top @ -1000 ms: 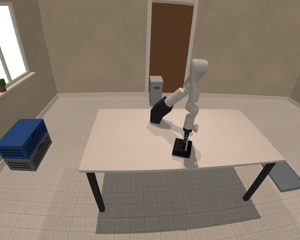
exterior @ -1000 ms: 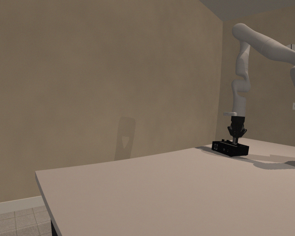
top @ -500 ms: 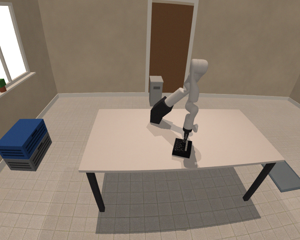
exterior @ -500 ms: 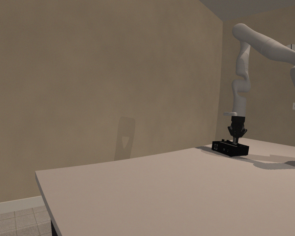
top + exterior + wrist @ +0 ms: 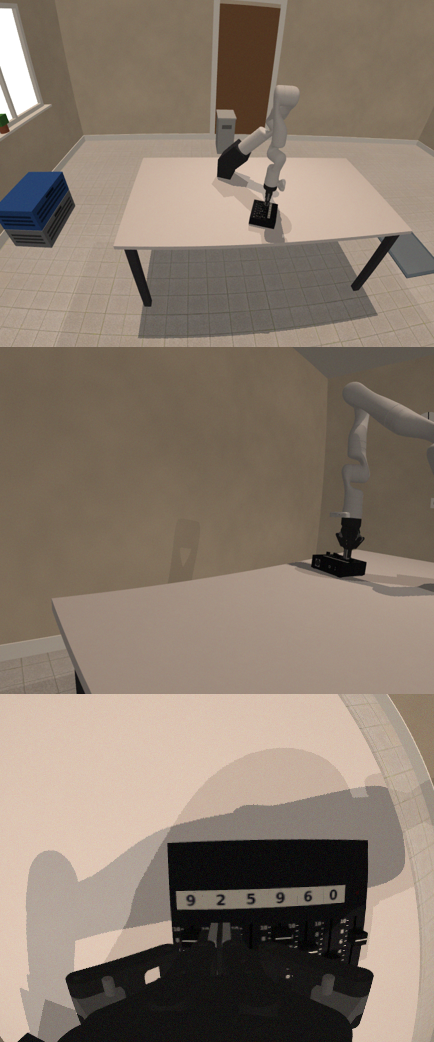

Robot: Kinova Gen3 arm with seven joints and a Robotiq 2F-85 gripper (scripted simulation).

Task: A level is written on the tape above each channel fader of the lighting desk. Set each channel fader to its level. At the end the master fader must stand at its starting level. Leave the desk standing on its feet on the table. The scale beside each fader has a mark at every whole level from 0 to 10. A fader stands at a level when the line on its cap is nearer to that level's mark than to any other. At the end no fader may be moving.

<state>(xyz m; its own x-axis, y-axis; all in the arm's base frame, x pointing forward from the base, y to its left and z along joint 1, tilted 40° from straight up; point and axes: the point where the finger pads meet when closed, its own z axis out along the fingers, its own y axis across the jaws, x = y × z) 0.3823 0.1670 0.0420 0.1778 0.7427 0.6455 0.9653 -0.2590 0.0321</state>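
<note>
The master fader cap is 11 cm ahead of my hand, 3 cm to the right of it and 2 cm below it.
</note>
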